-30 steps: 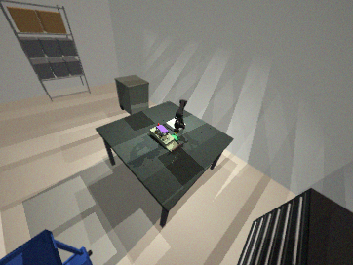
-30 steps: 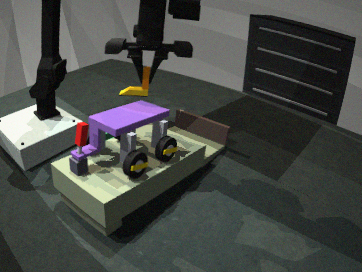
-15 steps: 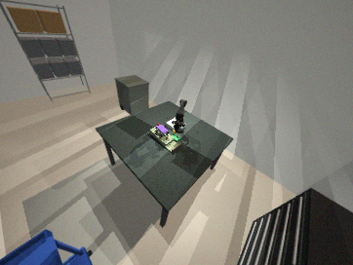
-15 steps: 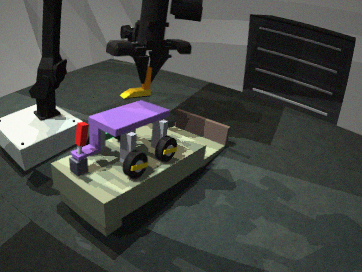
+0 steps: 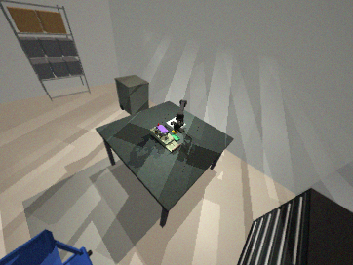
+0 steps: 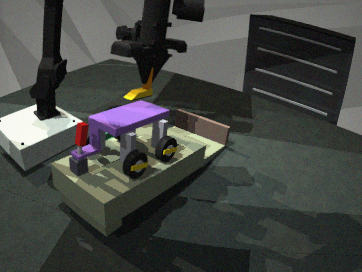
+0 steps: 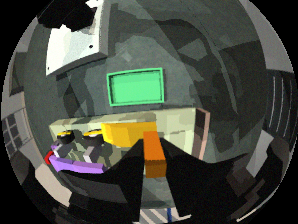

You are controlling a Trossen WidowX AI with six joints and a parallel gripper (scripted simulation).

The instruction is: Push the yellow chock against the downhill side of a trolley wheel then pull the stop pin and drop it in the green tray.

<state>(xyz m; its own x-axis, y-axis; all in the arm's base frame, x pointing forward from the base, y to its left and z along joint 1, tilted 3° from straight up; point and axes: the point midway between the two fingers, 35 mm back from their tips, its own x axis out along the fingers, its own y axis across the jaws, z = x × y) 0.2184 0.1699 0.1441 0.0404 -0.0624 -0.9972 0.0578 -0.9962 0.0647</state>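
My gripper tip is 90 mm short of the red-headed stop pin, 230 mm to the left of it and 30 mm above it. Also, from my gripper tip: trolley: 100 mm ahead, 130 mm to the right, 40 mm below; green tray: 40 mm behind, 40 mm to the right, 160 mm below; yellow chock: 20 mm to the right.
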